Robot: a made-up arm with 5 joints. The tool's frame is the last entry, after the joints.
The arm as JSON. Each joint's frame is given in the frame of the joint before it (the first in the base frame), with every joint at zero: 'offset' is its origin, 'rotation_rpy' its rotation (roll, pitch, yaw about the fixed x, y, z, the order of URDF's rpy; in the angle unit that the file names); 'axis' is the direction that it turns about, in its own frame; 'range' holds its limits. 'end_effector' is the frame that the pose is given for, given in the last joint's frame.
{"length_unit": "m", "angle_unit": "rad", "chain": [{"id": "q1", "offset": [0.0, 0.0, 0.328], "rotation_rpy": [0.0, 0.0, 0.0], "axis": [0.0, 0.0, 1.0], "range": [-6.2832, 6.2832]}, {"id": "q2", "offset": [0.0, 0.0, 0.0], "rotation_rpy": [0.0, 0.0, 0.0], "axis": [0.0, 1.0, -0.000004], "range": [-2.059, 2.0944]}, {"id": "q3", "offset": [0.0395, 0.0, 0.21], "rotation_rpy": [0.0, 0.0, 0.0], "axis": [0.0, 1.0, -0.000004], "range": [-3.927, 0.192]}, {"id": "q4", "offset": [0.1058, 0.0, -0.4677], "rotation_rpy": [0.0, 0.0, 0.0], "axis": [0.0, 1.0, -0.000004], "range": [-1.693, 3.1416]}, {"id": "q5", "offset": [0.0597, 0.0, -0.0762], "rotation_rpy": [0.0, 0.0, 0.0], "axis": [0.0, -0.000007, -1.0], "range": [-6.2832, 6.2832]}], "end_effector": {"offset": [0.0, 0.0, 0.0], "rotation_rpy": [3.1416, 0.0, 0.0]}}
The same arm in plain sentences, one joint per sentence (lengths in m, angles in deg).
The arm has five revolute joints in a row. What follows holds with every joint at zero, and every direction is one of the base frame's. Joint 1 is mounted 0.328 m along +z from the base frame's origin and turns about +z, from -360 to 360 deg. Joint 2 is mounted at the same point as joint 1 and turns about +y, from -117.97 to 120 deg. Joint 3 is mounted 0.0395 m along +x and 0.21 m along +z from joint 2 and turns about +y, from -225 to 11 deg. Joint 4 is mounted 0.1058 m along +x and 0.4677 m along -z from joint 3 and turns about +y, from -97 to 180 deg. Joint 5 is mounted 0.0597 m along +x and 0.0762 m along -z from joint 4 and turns about -z, from -360 to 360 deg. The tool frame, which is the frame that the pose is given for, is mounted at the same point as joint 5; its axes are the base frame's turned by roll -180, pitch 0 and yaw 0 deg (as in URDF: about the fixed x, then y, then z).
